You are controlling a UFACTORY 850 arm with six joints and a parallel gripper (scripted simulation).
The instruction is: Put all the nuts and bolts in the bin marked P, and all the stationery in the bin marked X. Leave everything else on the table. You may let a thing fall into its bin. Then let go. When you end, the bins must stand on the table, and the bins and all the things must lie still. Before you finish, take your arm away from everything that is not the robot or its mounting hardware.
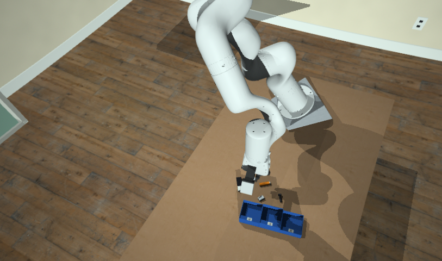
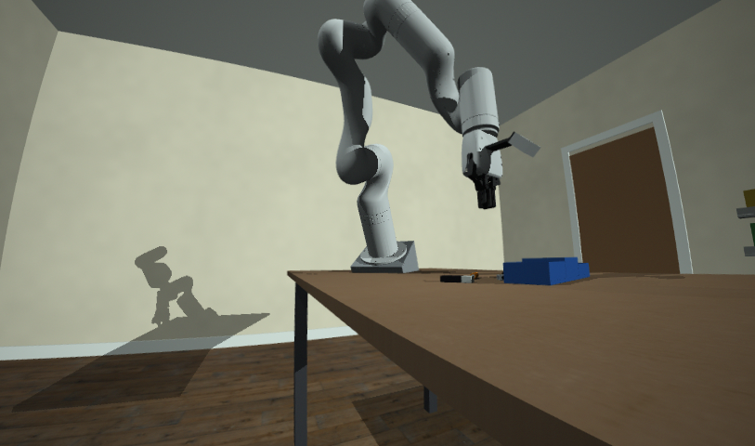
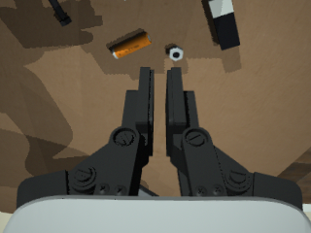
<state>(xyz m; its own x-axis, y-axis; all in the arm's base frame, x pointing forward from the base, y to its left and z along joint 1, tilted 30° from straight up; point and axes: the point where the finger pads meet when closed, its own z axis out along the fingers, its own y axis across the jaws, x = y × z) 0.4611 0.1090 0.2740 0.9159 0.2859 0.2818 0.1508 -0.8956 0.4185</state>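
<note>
The blue bin is 70 mm ahead of my hand, 110 mm to the left of it and 160 mm below it. Also, from my hand: black-and-white block 20 mm behind, 80 mm to the right, 170 mm below; then nut 70 mm behind, 30 mm to the right, 180 mm below; then orange cylinder 70 mm behind, 20 mm to the left, 170 mm below.
</note>
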